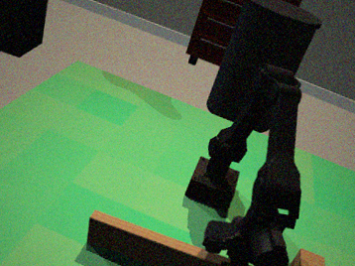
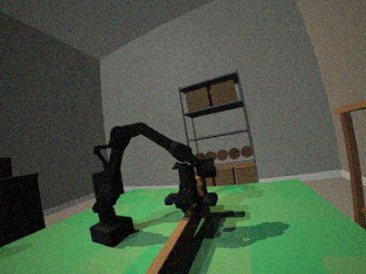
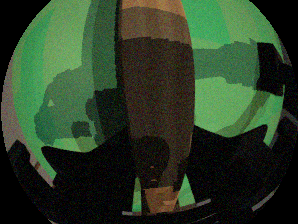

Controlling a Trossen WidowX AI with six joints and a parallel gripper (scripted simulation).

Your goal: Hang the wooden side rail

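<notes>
Now: the headboard post 120 mm to the left of my gripper tip, 40 mm above it and 10 mm ahead of it.
</notes>
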